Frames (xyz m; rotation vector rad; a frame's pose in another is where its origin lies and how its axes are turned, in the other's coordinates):
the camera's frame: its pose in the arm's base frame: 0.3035 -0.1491 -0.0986 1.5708 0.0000 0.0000
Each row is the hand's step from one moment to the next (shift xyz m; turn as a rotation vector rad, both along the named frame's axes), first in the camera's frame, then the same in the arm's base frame.
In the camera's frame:
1: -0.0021 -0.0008 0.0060 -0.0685 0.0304 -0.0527
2: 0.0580 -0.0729 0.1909 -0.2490 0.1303 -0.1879
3: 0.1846 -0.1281 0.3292 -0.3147 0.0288 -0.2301
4: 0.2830 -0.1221 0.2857 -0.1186 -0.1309 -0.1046
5: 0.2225 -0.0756 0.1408 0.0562 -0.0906 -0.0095
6: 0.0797 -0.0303 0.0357 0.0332 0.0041 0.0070
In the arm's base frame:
1: -0.0021 -0.0060 -0.0008 -0.0685 0.0527 0.0304
2: 0.0580 -0.1909 -0.0729 -0.2490 0.1879 0.1303
3: 0.1846 -0.3292 -0.1281 -0.3147 0.2301 0.0288
4: 0.2830 -0.2857 -0.1221 -0.1186 0.1046 -0.1309
5: 0.2225 -0.1408 -0.0756 0.0562 0.0095 -0.0906
6: 0.0797 -0.0357 -0.0303 0.0332 -0.0070 0.0041

